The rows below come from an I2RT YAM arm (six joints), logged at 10 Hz.
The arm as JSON. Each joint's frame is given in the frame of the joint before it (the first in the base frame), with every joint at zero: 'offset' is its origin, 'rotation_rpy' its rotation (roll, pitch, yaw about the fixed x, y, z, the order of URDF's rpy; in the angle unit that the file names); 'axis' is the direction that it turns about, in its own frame. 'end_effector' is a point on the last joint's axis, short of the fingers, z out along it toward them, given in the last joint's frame.
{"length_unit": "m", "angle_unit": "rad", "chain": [
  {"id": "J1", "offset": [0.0, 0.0, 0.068], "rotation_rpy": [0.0, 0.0, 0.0], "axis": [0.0, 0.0, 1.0]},
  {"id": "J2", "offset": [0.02, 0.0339, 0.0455], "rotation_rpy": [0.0, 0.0, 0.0], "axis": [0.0, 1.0, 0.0]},
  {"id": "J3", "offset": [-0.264, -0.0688, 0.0], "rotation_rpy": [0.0, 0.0, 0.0], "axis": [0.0, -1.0, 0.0]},
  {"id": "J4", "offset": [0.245, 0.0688, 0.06], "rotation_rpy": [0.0, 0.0, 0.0], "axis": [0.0, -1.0, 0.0]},
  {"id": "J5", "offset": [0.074, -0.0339, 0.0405], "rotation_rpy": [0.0, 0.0, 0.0], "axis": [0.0, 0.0, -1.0]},
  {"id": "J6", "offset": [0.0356, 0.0, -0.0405], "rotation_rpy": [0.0, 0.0, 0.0], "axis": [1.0, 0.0, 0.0]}
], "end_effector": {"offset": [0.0, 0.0, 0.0], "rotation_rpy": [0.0, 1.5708, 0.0]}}
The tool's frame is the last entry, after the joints.
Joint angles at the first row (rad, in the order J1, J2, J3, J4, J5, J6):
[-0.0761, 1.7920, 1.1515, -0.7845, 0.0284, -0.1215]
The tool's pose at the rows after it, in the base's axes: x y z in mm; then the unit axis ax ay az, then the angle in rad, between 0 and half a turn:
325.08 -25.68 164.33 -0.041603 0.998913 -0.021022 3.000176
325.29 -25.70 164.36 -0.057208 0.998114 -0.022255 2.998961
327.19 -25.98 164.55 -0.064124 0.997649 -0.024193 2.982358
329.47 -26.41 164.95 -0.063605 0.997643 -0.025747 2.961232
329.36 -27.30 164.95 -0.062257 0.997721 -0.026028 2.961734
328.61 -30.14 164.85 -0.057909 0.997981 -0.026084 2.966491
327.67 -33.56 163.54 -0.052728 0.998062 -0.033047 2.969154
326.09 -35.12 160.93 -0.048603 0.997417 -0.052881 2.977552
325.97 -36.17 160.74 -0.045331 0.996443 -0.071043 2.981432
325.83 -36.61 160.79 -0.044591 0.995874 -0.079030 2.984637
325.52 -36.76 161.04 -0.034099 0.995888 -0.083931 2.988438
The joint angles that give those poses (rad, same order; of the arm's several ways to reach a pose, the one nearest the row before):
[-0.0761, 1.7920, 1.1515, -0.7849, 0.0250, -0.1612]
[-0.0761, 1.7920, 1.1515, -0.7830, 0.0250, -0.1925]
[-0.0765, 1.7924, 1.1515, -0.7654, 0.0254, -0.2070]
[-0.0773, 1.7924, 1.1515, -0.7441, 0.0254, -0.2070]
[-0.0799, 1.7924, 1.1515, -0.7445, 0.0257, -0.2070]
[-0.0887, 1.7924, 1.1515, -0.7490, 0.0258, -0.2069]
[-0.0978, 1.7924, 1.1458, -0.7437, 0.0391, -0.2069]
[-0.0986, 1.7924, 1.1343, -0.7345, 0.0799, -0.2031]
[-0.0978, 1.7924, 1.1328, -0.7315, 0.1169, -0.1993]
[-0.0975, 1.7924, 1.1328, -0.7322, 0.1333, -0.1989]
[-0.0967, 1.7924, 1.1339, -0.7372, 0.1455, -0.1779]

